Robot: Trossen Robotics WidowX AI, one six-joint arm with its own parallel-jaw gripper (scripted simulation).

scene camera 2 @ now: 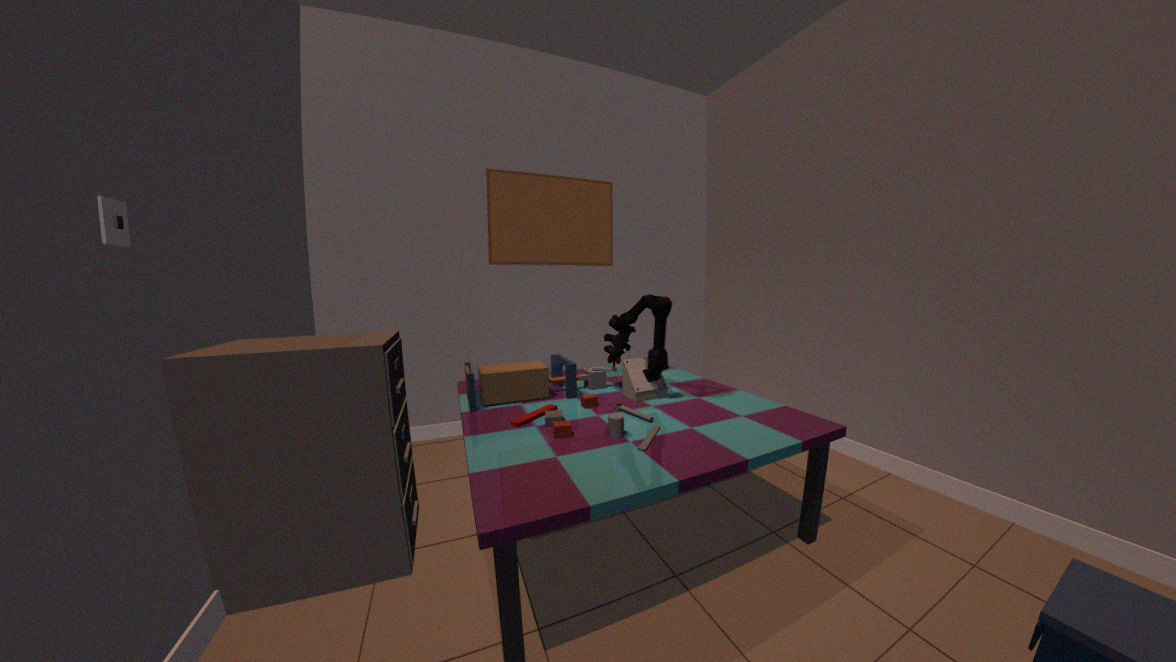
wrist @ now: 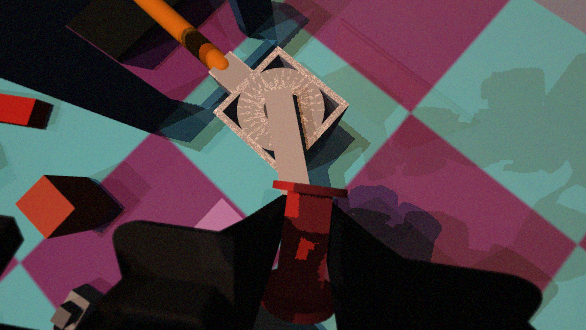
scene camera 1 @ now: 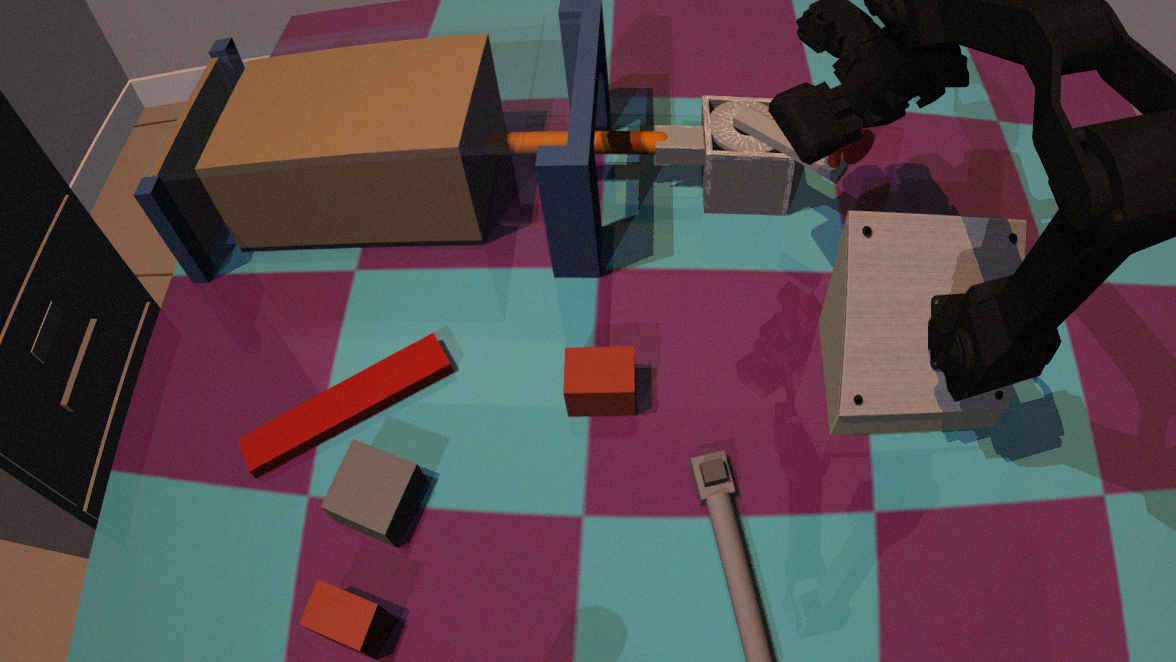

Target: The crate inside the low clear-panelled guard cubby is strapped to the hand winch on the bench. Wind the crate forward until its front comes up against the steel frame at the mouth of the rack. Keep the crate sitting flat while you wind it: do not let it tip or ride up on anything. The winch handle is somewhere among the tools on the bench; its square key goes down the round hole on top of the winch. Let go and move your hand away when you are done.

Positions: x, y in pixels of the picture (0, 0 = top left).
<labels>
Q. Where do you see a long red bar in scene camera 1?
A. At 381, 385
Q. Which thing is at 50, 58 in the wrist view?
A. A blue steel frame.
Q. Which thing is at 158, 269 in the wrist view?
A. My gripper.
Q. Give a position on a grey winch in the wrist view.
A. At 319, 109
</labels>
